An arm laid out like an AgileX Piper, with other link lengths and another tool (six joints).
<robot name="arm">
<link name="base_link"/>
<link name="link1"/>
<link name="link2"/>
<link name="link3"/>
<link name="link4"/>
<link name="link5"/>
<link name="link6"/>
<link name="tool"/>
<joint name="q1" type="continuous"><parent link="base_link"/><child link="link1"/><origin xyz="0 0 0.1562" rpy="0 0 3.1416"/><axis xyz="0 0 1"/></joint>
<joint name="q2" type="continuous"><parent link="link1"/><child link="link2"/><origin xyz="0 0 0" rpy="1.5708 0 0"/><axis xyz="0 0 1"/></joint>
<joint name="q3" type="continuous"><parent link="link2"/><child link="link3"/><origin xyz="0.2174 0.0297 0" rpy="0 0 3.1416"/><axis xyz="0 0 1"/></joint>
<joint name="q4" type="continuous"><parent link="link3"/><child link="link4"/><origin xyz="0.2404 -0.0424 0" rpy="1.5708 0 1.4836"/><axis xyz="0 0 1"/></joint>
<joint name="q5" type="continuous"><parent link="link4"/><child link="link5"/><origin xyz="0 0 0" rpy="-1.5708 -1.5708 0"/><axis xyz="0 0 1"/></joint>
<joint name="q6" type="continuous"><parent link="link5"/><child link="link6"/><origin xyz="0.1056 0 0" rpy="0 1.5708 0"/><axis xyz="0 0 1"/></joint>
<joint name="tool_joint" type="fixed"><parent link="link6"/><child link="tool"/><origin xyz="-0.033 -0.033 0.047" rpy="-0.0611 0 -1.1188"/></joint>
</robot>
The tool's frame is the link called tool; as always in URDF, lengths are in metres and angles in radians. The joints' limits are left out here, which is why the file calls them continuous.
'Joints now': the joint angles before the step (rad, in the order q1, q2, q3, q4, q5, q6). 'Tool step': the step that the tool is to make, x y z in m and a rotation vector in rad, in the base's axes. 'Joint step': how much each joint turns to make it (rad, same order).
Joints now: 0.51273 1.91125 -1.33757 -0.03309 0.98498 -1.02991
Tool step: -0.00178 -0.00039 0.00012 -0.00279 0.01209 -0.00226
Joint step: 0.00000 -0.00001 -0.00001 0.00416 0.01192 -0.00001
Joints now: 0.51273 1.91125 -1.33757 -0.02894 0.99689 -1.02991
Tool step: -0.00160 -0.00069 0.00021 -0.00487 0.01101 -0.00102
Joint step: 0.00002 0.00000 -0.00075 0.00150 0.01274 0.00002
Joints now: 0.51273 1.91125 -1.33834 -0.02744 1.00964 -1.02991
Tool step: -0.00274 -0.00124 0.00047 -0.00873 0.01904 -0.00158
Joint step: -0.00002 0.00001 -0.00161 0.00227 0.02248 -0.00002
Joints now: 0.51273 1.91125 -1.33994 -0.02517 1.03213 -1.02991
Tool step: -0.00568 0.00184 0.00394 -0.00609 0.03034 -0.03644
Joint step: 0.00843 -0.01041 0.00001 0.00959 0.04051 0.03975
